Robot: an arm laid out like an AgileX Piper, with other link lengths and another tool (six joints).
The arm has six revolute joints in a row. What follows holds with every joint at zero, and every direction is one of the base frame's. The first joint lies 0.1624 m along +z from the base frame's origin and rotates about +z. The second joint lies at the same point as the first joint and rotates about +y. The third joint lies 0.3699 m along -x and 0.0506 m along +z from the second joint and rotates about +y. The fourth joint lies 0.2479 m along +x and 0.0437 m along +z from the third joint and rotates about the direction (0.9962, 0, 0.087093). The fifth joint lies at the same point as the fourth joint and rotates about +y. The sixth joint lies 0.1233 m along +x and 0.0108 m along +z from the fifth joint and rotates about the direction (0.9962, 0, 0.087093). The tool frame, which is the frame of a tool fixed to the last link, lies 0.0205 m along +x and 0.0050 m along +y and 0.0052 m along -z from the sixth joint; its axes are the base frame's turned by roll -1.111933, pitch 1.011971 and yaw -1.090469 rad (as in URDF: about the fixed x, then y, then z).
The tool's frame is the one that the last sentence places.
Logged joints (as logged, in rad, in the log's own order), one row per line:
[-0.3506, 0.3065, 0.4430, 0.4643, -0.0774, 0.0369]
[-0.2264, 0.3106, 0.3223, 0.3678, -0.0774, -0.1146]
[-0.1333, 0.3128, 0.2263, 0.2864, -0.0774, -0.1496]
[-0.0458, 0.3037, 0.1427, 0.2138, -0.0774, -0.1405]
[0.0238, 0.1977, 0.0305, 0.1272, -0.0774, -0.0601]
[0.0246, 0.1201, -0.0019, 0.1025, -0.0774, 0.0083]
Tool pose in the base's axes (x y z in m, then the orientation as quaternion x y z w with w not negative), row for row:
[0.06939, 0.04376, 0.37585, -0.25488, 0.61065, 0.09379, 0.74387]
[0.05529, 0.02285, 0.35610, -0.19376, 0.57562, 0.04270, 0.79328]
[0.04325, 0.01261, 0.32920, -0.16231, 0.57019, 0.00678, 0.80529]
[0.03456, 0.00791, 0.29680, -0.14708, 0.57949, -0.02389, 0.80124]
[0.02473, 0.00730, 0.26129, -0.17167, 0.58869, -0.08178, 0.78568]
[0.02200, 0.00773, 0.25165, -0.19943, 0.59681, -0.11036, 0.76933]
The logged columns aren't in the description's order. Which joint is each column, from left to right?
Columns, left to right: joint 3, joint 4, joint 2, joint 1, joint 6, joint 5.
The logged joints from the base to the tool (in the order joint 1, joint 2, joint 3, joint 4, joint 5, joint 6), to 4 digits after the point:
[0.4643, 0.4430, -0.3506, 0.3065, 0.0369, -0.0774]
[0.3678, 0.3223, -0.2264, 0.3106, -0.1146, -0.0774]
[0.2864, 0.2263, -0.1333, 0.3128, -0.1496, -0.0774]
[0.2138, 0.1427, -0.0458, 0.3037, -0.1405, -0.0774]
[0.1272, 0.0305, 0.0238, 0.1977, -0.0601, -0.0774]
[0.1025, -0.0019, 0.0246, 0.1201, 0.0083, -0.0774]

